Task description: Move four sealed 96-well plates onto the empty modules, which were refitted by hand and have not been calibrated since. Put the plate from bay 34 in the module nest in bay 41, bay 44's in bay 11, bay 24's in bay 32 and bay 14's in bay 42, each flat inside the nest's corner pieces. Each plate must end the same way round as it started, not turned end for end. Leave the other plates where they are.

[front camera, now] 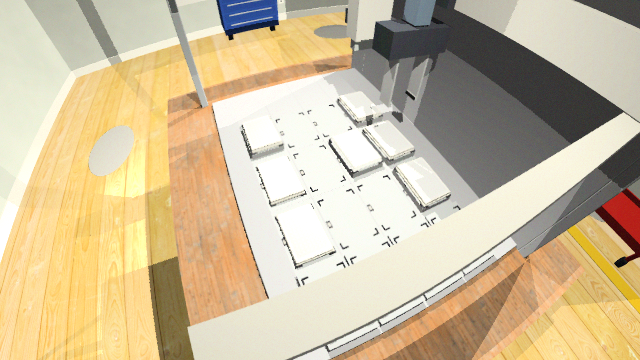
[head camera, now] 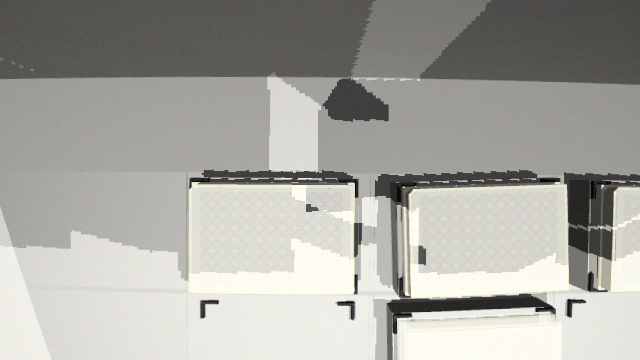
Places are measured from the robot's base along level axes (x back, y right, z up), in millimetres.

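Where they show: gripper, fingertip midpoint: (front camera: 398,99); robot's base at its link origin: (front camera: 243,130).
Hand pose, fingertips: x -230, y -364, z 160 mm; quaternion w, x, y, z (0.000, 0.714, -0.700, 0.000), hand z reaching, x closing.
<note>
Each offset is from my fingertips to the top centre of the thing. "pt": to the spot under its first point.
My gripper (front camera: 398,101) is open and empty, raised at the back of the deck; its jaws do not show in the head view. Taking the row by the dark panel as row 4, a plate @(dx +166, dy +0, dz -127 mm) (front camera: 357,104) (head camera: 272,235) lies flat in bay 41. A plate @(dx +0, dy +0, dz -127 mm) (front camera: 390,139) (head camera: 490,235) lies in bay 42, turned slightly along with its nest. A plate @(dx +2, dy +107, dz -127 mm) (front camera: 356,149) (head camera: 480,342) lies in bay 32, also turned slightly. A plate @(dx +166, dy +321, dz -127 mm) (front camera: 261,133) lies in bay 11. Bays 14, 24, 34 and 44 are partly or wholly hidden by the front beam.
Other plates stand in bay 43 @(pt dx -168, dy +9, dz -127 mm) (front camera: 422,181) (head camera: 627,240), bay 12 @(pt dx -6, dy +318, dz -146 mm) (front camera: 281,178) and bay 13 @(pt dx -166, dy +319, dz -146 mm) (front camera: 305,232). The cream beam (front camera: 350,290) crosses the front view. A dark panel (front camera: 480,125) (head camera: 175,35) borders row 4. A grey post (front camera: 187,55) stands at the back left.
</note>
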